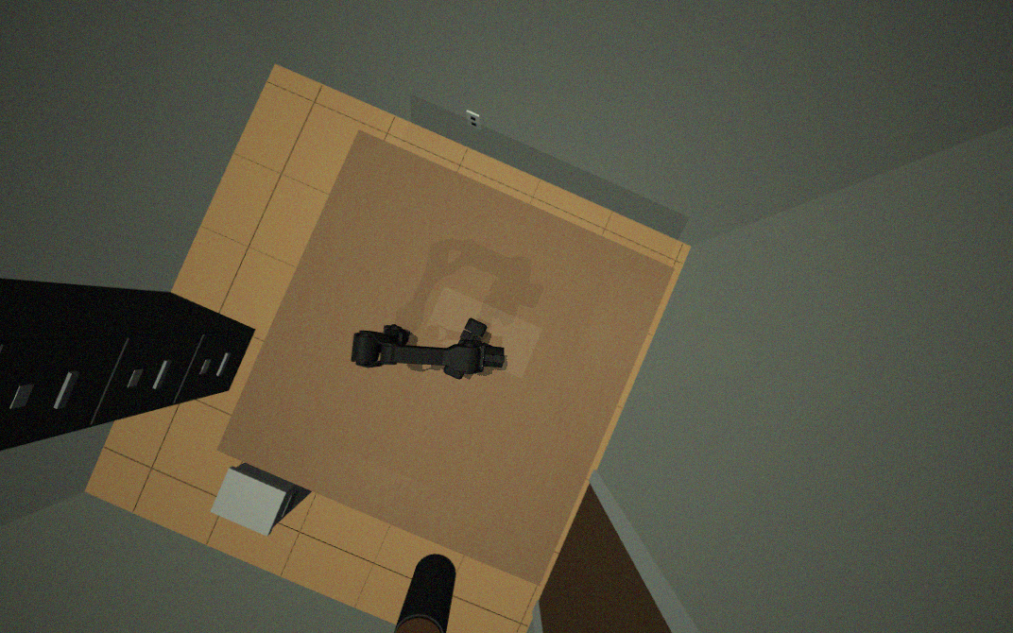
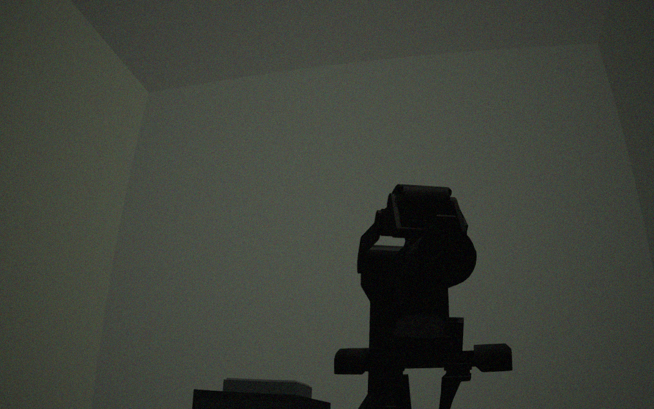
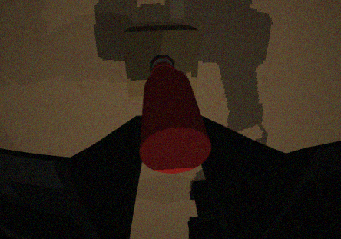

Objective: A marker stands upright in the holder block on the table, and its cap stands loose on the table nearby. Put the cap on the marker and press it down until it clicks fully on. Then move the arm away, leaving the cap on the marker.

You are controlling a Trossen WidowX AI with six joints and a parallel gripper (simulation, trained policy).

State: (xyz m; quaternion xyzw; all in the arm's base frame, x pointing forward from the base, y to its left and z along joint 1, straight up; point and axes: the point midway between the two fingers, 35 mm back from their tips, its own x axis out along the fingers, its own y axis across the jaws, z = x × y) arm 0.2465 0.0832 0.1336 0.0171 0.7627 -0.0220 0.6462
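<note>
The red cap is 10 mm ahead of my gripper tip and 10 mm above it. Round my gripper tip: tan holder block: 10 mm ahead, 80 mm below.
</note>
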